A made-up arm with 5 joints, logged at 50 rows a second.
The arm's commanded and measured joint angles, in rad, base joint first. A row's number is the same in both.
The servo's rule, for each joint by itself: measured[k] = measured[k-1] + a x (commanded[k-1-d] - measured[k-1]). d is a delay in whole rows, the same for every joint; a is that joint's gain. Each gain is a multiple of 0.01, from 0.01 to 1. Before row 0 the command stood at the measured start. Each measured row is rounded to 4 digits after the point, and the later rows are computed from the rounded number. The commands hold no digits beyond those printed.
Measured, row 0:
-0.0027 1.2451 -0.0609 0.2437 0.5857
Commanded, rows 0 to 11:
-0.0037 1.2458 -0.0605 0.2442 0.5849
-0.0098 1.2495 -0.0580 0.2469 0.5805
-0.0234 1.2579 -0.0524 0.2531 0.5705
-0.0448 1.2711 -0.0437 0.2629 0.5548
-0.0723 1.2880 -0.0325 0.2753 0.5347
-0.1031 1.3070 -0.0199 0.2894 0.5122
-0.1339 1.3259 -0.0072 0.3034 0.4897
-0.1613 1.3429 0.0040 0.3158 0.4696
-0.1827 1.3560 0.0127 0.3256 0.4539
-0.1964 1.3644 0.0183 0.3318 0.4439
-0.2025 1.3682 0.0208 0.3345 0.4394
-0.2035 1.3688 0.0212 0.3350 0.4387
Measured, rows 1 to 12:
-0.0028 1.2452 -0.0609 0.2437 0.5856
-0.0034 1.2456 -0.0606 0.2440 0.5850
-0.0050 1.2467 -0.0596 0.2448 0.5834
-0.0082 1.2489 -0.0577 0.2464 0.5803
-0.0133 1.2524 -0.0547 0.2490 0.5753
-0.0205 1.2573 -0.0505 0.2526 0.5684
-0.0296 1.2635 -0.0453 0.2572 0.5597
-0.0401 1.2706 -0.0394 0.2625 0.5498
-0.0515 1.2783 -0.0331 0.2682 0.5393
-0.0631 1.2860 -0.0269 0.2739 0.5288
-0.0743 1.2934 -0.0212 0.2794 0.5190
-0.0846 1.3002 -0.0161 0.2844 0.5102
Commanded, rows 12 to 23:
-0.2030 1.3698 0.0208 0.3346 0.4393
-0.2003 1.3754 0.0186 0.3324 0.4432
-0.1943 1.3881 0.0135 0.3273 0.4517
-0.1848 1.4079 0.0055 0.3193 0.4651
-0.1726 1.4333 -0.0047 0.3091 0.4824
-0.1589 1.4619 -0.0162 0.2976 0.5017
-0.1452 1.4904 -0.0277 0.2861 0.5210
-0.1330 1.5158 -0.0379 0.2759 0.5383
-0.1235 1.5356 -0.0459 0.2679 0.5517
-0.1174 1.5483 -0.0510 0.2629 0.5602
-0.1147 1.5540 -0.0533 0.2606 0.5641
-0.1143 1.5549 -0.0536 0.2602 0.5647
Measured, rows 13 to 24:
-0.0941 1.3065 -0.0117 0.2889 0.5024
-0.1026 1.3127 -0.0081 0.2928 0.4959
-0.1099 1.3195 -0.0055 0.2959 0.4910
-0.1159 1.3275 -0.0042 0.2980 0.4882
-0.1204 1.3370 -0.0043 0.2990 0.4876
-0.1235 1.3482 -0.0057 0.2989 0.4892
-0.1252 1.3610 -0.0083 0.2977 0.4927
-0.1258 1.3749 -0.0119 0.2957 0.4977
-0.1256 1.3894 -0.0160 0.2932 0.5036
-0.1249 1.4037 -0.0202 0.2905 0.5098
-0.1241 1.4172 -0.0242 0.2878 0.5158
-0.1233 1.4296 -0.0277 0.2853 0.5212

